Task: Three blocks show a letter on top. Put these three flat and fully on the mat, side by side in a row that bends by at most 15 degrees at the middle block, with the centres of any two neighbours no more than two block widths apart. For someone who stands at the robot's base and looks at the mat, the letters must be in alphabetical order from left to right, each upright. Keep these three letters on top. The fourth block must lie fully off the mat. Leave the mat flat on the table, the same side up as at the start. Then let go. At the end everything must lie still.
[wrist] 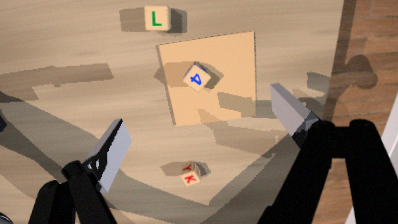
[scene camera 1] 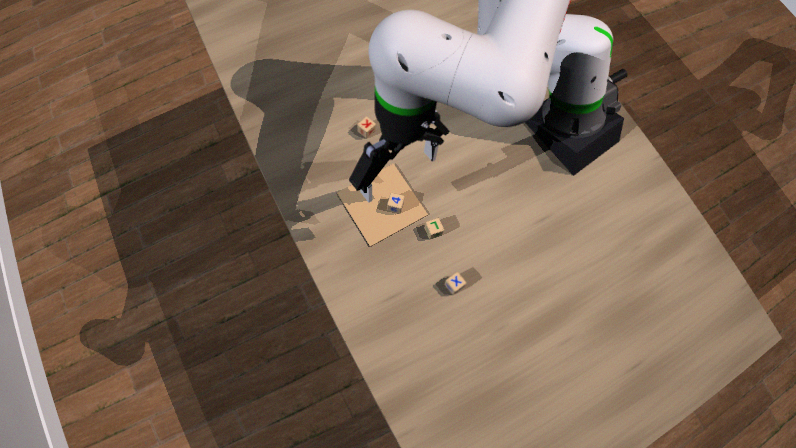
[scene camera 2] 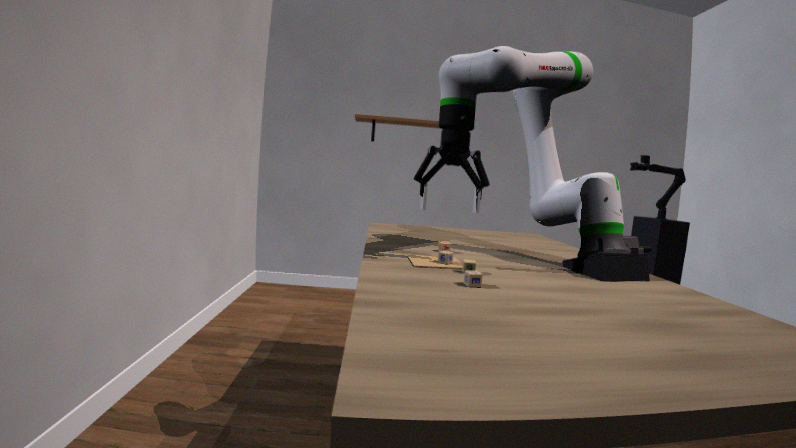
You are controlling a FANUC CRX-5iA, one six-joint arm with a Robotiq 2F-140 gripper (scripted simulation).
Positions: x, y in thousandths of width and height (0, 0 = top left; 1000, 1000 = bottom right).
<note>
In view: my gripper (scene camera 1: 501, 392) and a tan mat (scene camera 1: 470, 494).
The tan mat is seen too in the wrist view (wrist: 579, 417). My gripper is seen too in the wrist view (wrist: 494, 511) and in scene camera 2 (scene camera 2: 565, 472).
</note>
